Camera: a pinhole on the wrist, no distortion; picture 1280 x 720 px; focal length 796.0 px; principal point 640.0 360.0 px. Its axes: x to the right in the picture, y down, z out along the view. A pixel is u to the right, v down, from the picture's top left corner.
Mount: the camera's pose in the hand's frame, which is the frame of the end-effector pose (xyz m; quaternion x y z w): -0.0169 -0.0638 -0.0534 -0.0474 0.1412 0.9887 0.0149
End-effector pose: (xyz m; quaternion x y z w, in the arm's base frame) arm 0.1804 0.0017 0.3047 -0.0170 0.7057 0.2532 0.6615
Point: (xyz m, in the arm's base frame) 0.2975 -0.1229 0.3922
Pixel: outside the picture
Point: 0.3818 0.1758 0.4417
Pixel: 766 151
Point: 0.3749 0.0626 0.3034
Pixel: 525 440
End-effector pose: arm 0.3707 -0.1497 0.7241 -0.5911 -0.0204 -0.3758 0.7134
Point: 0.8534 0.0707 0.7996
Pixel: 119 124
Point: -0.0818 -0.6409 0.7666
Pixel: behind the camera
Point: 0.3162 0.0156 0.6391
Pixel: 1219 121
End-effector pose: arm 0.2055 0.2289 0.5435 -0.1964 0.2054 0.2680 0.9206
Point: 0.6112 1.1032 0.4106
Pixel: outside the picture
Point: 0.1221 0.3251 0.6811
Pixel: 838 53
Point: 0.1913 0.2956 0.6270
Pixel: 611 101
